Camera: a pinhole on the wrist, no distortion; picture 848 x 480 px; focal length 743.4 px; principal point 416.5 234.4 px. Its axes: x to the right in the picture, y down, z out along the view. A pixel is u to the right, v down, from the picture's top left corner.
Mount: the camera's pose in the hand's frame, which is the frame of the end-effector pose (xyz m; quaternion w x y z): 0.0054 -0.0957 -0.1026 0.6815 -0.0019 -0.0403 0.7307
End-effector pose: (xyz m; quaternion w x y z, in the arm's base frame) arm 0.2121 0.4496 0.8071 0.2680 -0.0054 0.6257 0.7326
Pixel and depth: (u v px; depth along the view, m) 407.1 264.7 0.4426
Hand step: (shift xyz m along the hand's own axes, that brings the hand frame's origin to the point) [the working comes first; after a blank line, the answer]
In the camera's frame: -0.0056 0.0180 0.4426

-0.0377 -0.1274 0.3372
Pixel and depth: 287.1 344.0 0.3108
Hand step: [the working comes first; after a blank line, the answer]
In the camera's frame: -0.0541 0.0458 0.3108

-0.0543 -0.1702 0.2015
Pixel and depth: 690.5 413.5 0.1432
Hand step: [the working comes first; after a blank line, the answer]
In the camera's frame: 0.0528 0.0345 0.1432

-0.0410 -0.0535 0.0408
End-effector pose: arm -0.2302 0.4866 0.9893 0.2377 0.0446 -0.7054 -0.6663
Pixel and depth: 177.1 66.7 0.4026
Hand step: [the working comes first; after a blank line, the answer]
In the camera's frame: -0.1297 -0.0908 0.4026

0.0818 -0.2414 0.2975
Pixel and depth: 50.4 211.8 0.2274
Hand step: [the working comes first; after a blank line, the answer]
In the camera's frame: -0.1120 -0.0069 0.2274

0.0071 -0.2196 0.1186
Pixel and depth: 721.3 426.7 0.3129
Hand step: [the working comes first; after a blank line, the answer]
In the camera's frame: 0.1283 0.0809 0.3129

-0.1024 0.0090 0.2110
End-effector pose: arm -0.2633 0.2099 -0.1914 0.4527 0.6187 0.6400 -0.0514
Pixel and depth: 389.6 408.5 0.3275
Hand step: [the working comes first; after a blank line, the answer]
In the camera's frame: -0.0119 0.0767 0.3275

-0.0890 -0.1311 0.2185
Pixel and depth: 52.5 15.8 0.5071
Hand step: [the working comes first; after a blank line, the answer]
In the camera's frame: -0.2483 -0.1491 0.5071

0.1423 -0.3615 0.3991
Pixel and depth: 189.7 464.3 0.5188
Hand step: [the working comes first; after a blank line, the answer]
In the camera's frame: -0.1583 0.1604 0.5188

-0.1731 -0.2935 0.3964
